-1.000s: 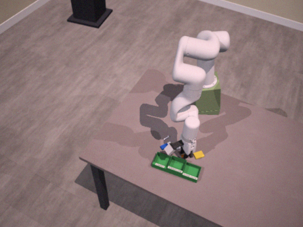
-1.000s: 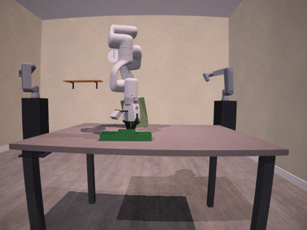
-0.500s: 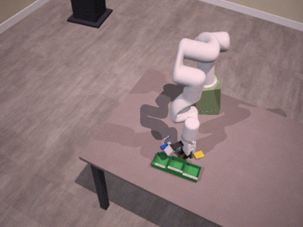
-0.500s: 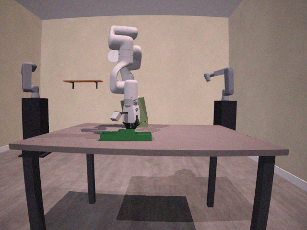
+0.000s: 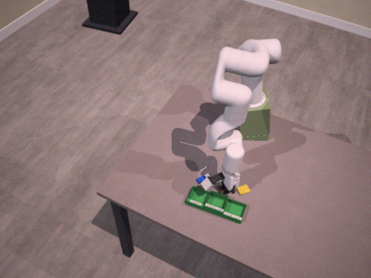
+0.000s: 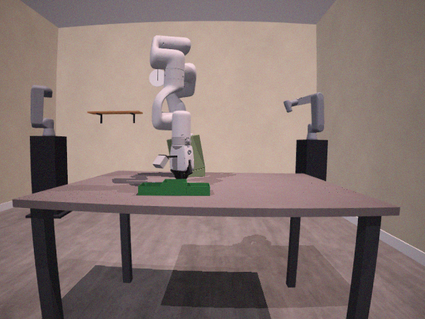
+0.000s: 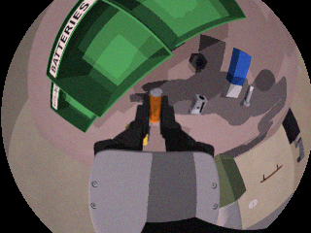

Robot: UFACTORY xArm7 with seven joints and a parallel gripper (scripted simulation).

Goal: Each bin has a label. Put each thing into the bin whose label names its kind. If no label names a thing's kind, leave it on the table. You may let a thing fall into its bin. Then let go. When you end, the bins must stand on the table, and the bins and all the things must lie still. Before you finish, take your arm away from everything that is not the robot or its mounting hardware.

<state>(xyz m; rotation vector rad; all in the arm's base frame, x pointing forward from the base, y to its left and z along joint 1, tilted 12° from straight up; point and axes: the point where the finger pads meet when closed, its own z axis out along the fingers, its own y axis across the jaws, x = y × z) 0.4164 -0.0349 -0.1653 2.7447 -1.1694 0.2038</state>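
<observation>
Now: hand 50 mm to the left of the grey thing, 40 mm past it and 10 mm above it. The rest, counted from my hand: black round piece 70 mm to the right, 20 mm below, 20 mm ahead; yellow piece 80 mm to the left, 30 mm behind, 20 mm below; orange thing 20 mm below.
</observation>
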